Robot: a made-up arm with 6 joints. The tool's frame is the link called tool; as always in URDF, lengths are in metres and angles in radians.
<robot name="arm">
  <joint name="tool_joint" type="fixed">
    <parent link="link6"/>
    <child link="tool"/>
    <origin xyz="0.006 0.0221 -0.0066" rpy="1.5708 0 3.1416"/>
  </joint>
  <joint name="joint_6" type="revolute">
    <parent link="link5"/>
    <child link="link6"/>
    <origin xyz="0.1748 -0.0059 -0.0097"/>
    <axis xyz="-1 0 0"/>
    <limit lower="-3.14" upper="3.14" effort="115" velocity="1.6"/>
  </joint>
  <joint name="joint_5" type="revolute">
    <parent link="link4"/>
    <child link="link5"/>
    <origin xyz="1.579 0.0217 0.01"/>
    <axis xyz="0 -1 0"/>
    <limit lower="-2.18" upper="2.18" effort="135" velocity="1"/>
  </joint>
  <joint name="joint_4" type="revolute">
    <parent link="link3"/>
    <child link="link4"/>
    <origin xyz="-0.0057 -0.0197 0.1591"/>
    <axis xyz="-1 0 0"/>
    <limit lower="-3.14" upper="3.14" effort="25" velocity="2.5"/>
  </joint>
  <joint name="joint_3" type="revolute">
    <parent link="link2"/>
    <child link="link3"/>
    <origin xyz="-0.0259 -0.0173 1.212"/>
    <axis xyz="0 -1 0"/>
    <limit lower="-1.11" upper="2.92" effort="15" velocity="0.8"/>
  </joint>
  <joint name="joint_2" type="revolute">
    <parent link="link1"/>
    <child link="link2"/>
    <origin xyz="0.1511 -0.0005 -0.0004"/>
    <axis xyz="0 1 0"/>
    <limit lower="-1.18" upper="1.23" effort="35" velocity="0.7"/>
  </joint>
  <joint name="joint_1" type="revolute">
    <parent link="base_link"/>
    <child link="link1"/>
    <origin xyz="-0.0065 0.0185 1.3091"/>
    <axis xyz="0 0 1"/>
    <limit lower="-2.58" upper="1.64" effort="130" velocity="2.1"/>
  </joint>
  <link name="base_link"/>
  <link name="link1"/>
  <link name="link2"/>
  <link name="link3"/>
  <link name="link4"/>
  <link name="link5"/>
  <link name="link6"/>
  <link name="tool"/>
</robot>
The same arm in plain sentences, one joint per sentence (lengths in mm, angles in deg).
The arm has six revolute joints in a row. What follows holds with every joint at zero, and every direction is one of the base frame's.
The first joint sits 6.5 mm along -x and 18.5 mm along +y and 1309.1 mm along +z from the base frame's origin and rotates about +z, from -147.82 to 93.97 deg.
The second joint sits 151.1 mm along +x and 0.5 mm along -y and 0.4 mm along -z from the first joint and rotates about +y, from -67.61 to 70.47 deg.
The third joint sits 25.9 mm along -x and 17.3 mm along -y and 1212 mm along +z from the second joint and rotates about -y, from -63.6 to 167.3 deg.
The fourth joint sits 5.7 mm along -x and 19.7 mm along -y and 159.1 mm along +z from the third joint and rotates about -x, from -179.91 to 179.91 deg.
The fifth joint sits 1579 mm along +x and 21.7 mm along +y and 10 mm along +z from the fourth joint and rotates about -y, from -124.9 to 124.9 deg.
The sixth joint sits 174.8 mm along +x and 5.9 mm along -y and 9.7 mm along -z from the fifth joint and rotates about -x, from -179.91 to 179.91 deg.
The tool frame, which is the frame that the pose is given for, sits 6 mm along +x and 22.1 mm along +y and 6.6 mm along -z from the sixth joint; its axes are the base frame's turned by roll 90, pitch 0 and yaw -180 deg (as in URDF: about the fixed x, then y, then z).

